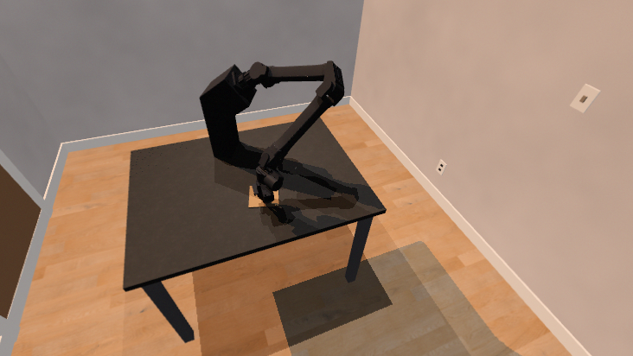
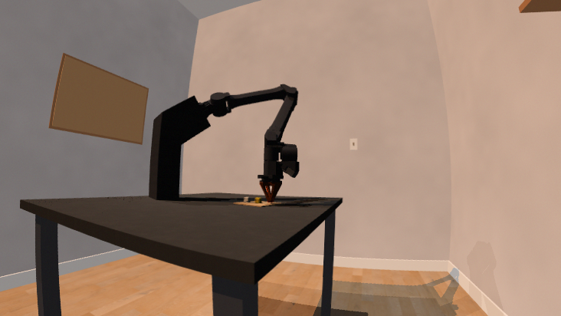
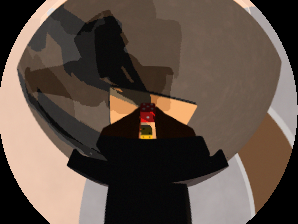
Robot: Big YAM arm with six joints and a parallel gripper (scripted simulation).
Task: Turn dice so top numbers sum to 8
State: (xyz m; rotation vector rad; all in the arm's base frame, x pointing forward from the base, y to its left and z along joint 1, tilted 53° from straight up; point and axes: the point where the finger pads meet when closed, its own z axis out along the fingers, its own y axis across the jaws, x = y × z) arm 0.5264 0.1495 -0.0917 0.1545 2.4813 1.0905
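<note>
My gripper is now right at the red die. The rest, counted from my hand: yellow die 5 cm behind, 1 cm below; then tan mat 5 cm behind, 2 cm below; then white die 10 cm behind, 1 cm to the right, 1 cm below.
</note>
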